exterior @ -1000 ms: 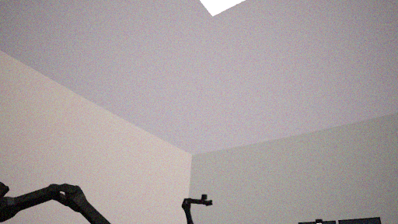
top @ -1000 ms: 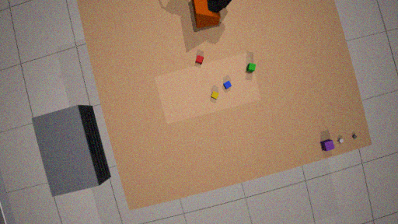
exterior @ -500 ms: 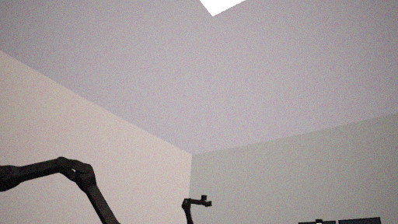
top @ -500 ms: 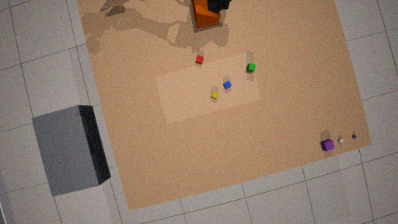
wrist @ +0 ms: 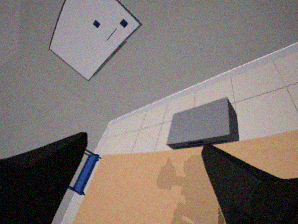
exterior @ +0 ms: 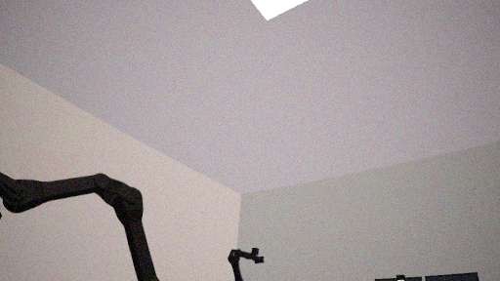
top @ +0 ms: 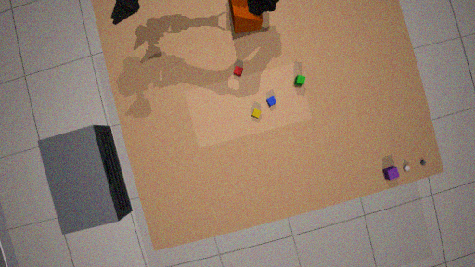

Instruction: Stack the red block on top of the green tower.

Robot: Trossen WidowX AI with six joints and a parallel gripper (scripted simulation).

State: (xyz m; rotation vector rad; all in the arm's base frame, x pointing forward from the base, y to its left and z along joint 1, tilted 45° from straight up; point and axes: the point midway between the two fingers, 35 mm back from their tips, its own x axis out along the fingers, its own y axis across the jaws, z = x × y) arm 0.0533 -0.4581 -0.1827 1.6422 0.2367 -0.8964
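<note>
The red block lies 160 mm ahead of my gripper tip, 390 mm to the left of it and 300 mm below it. Also, from my gripper tip: blue block 300 mm ahead, 510 mm to the left, 300 mm below; then yellow block 340 mm ahead, 450 mm to the left, 300 mm below; then purple block 650 mm ahead, 980 mm to the left, 290 mm below.
</note>
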